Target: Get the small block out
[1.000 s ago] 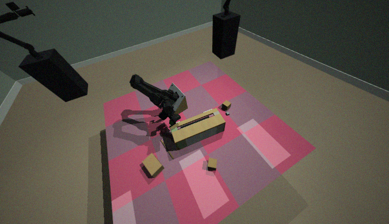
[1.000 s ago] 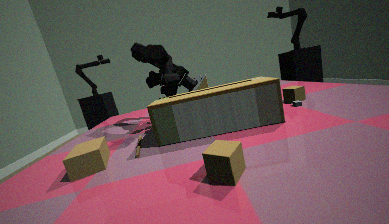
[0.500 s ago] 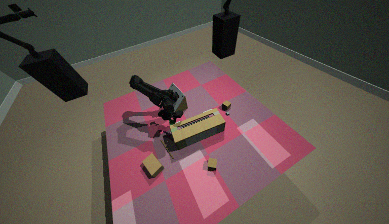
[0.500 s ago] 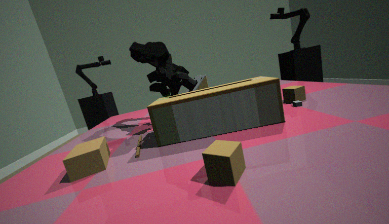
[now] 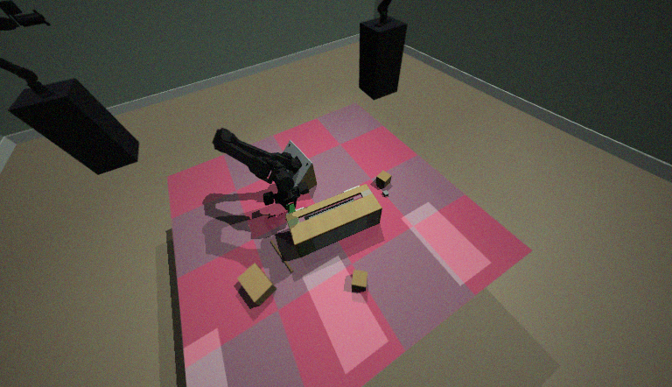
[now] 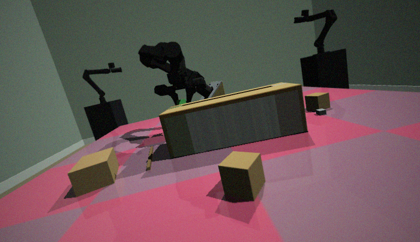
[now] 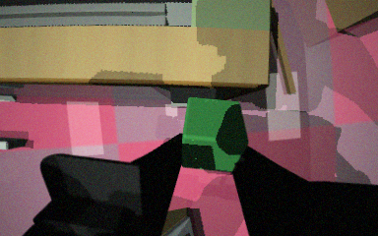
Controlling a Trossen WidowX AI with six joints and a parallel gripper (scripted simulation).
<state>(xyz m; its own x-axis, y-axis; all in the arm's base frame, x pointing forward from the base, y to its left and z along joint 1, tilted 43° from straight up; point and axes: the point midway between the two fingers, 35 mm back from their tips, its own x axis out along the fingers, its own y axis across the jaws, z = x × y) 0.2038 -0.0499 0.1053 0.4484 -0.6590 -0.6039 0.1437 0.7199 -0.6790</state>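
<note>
Right now the green block is 20 mm above my gripper tip and 10 mm ahead of it. From my gripper tip the other things lie so: box 160 mm to the left, 80 mm ahead, 40 mm below; then grey piece 450 mm to the left, 100 mm below, 90 mm ahead; then thin stick 130 mm ahead, 120 mm to the right, 100 mm below.
</note>
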